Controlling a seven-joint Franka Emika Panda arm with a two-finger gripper.
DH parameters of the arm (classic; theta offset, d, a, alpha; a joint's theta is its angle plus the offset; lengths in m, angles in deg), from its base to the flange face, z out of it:
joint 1: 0 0.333 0 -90
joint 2: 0 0 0 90
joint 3: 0 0.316 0.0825 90
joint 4: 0 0 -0.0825 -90
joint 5: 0 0.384 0 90
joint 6: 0 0 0.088 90
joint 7: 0 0.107 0 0
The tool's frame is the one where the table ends.
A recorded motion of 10 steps. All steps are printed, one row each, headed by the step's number.
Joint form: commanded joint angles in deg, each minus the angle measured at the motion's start. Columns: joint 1, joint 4, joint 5, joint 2, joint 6, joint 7, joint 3.
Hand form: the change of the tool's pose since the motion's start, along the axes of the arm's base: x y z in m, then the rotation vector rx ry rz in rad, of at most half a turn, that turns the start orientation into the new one. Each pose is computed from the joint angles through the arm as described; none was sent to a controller.
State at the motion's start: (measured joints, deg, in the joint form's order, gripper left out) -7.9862 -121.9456 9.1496 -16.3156 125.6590 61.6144 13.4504
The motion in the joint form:
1: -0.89 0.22 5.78 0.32 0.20 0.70 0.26
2: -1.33 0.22 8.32 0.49 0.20 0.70 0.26
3: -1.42 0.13 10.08 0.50 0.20 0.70 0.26
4: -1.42 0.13 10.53 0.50 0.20 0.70 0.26
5: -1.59 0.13 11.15 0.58 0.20 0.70 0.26
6: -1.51 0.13 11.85 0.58 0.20 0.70 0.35
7: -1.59 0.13 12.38 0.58 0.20 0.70 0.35
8: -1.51 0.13 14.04 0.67 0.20 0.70 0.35
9: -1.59 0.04 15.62 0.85 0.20 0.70 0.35
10: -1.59 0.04 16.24 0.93 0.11 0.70 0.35
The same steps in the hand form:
1: 0.0025 -0.0019 0.0000 0.1008 0.0061 -0.0507
2: 0.0037 -0.0043 -0.0012 0.1437 0.0113 -0.0709
3: 0.0037 -0.0041 -0.0018 0.1730 0.0148 -0.0813
4: 0.0037 -0.0038 -0.0017 0.1805 0.0153 -0.0835
5: 0.0042 -0.0050 -0.0023 0.1911 0.0170 -0.0896
6: 0.0041 -0.0031 -0.0022 0.2023 0.0181 -0.0901
7: 0.0042 -0.0034 -0.0021 0.2112 0.0185 -0.0941
8: 0.0045 -0.0018 -0.0026 0.2391 0.0219 -0.1010
9: 0.0051 -0.0018 -0.0046 0.2657 0.0280 -0.1109
10: 0.0054 -0.0014 -0.0053 0.2763 0.0316 -0.1138

